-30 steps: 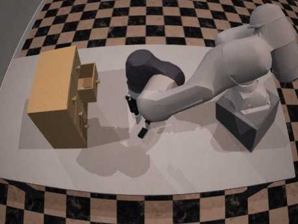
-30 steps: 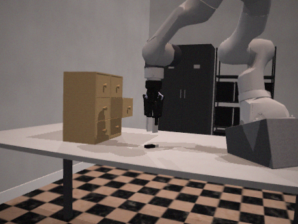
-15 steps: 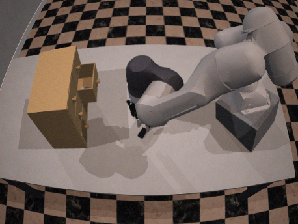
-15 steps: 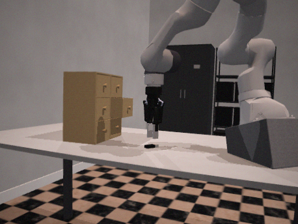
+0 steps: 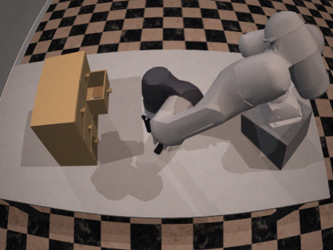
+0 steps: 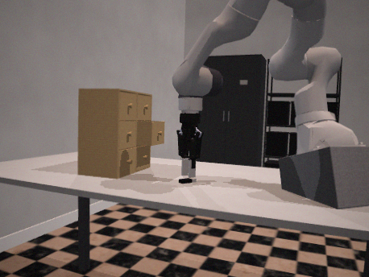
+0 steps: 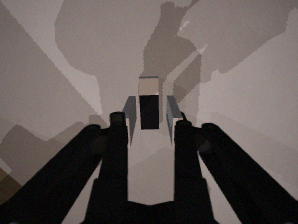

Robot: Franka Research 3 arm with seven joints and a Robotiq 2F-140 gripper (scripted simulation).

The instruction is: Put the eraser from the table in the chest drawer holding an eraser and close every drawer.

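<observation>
Right now my hand is 10 mm to the left of the black-and-white eraser and 50 mm above it.
</observation>
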